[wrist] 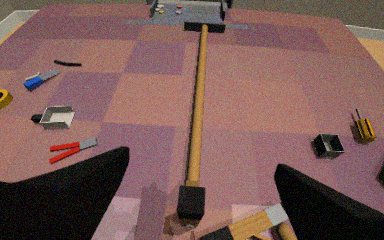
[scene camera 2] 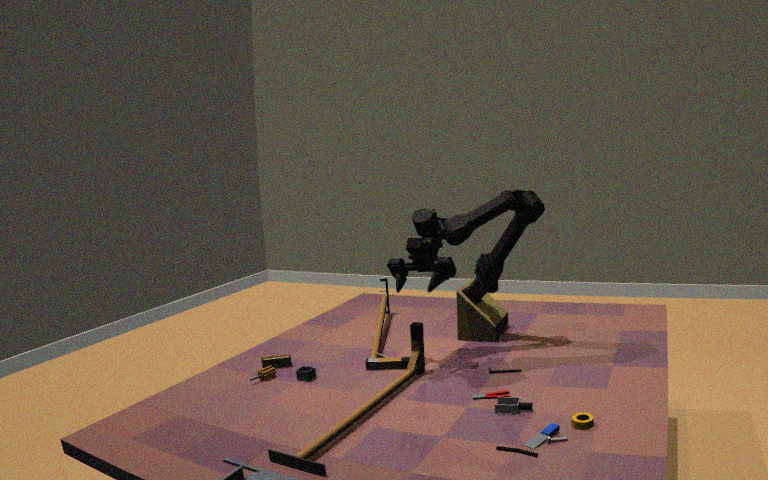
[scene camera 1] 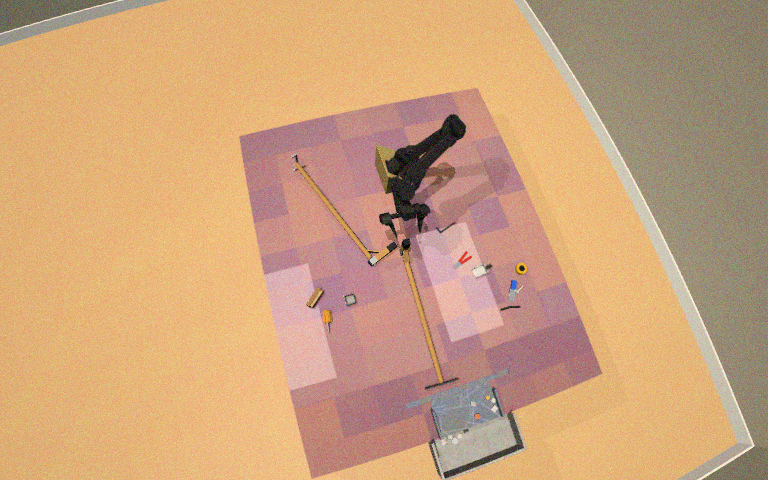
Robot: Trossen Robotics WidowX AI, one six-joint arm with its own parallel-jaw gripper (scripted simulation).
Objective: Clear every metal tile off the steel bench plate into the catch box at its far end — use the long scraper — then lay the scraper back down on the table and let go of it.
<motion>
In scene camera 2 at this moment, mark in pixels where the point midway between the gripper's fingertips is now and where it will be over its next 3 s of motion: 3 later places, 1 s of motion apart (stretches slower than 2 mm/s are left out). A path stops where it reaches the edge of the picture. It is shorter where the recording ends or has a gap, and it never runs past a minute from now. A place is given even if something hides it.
My gripper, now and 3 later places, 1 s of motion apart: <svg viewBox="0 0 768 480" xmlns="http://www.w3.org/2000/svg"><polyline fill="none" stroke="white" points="412,291 419,316 421,318 416,334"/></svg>
</motion>
